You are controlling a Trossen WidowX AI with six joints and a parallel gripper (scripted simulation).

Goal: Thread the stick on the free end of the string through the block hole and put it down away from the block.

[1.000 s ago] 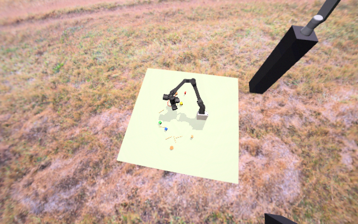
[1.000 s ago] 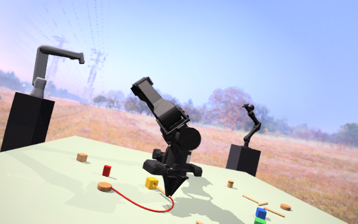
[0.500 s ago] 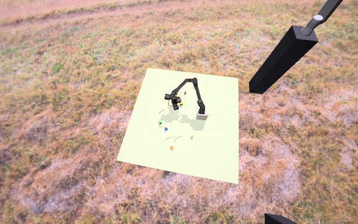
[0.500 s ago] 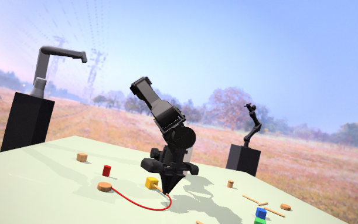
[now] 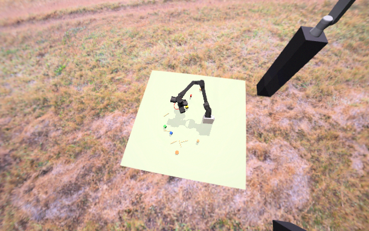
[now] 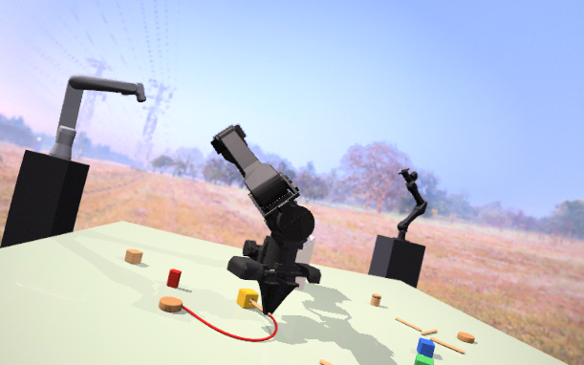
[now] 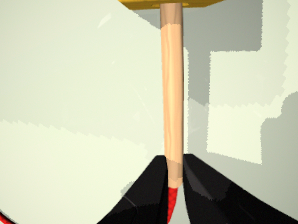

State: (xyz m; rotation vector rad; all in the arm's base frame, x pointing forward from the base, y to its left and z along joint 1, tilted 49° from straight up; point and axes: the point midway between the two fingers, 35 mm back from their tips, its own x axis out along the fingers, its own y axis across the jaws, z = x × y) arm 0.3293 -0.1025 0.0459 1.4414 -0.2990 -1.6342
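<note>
My gripper tip is 7 cm past the yellow block and 4 cm to the left of it. Also, from my gripper tip: thin wooden stick (1 cm to the right, 1 cm behind); then red block (19 cm to the right, 9 cm behind); then green cube (25 cm to the left, 14 cm ahead).
</note>
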